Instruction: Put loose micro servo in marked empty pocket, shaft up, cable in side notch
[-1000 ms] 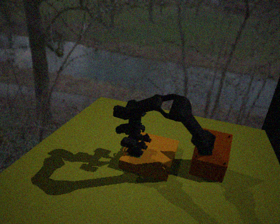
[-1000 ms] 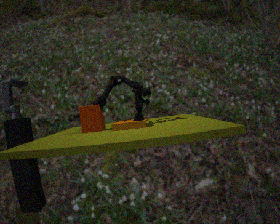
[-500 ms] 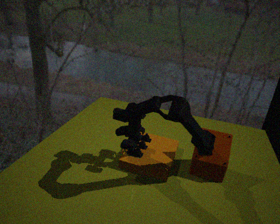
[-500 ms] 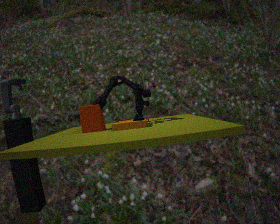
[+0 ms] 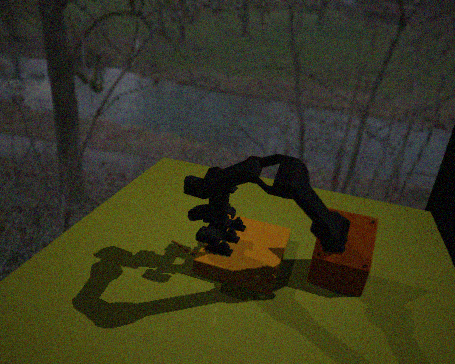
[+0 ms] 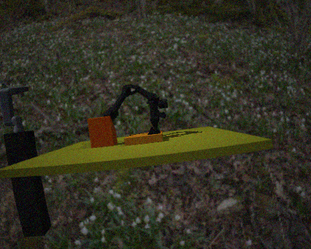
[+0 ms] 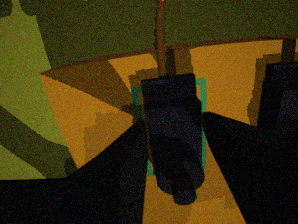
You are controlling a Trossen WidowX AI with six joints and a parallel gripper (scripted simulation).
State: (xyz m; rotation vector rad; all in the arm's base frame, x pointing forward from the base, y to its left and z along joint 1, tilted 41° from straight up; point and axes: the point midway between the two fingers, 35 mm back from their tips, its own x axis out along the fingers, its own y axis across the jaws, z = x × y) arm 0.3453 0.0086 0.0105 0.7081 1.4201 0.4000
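My gripper tip is 130 mm past the orange deck, 60 mm to the left of it and 30 mm above it.
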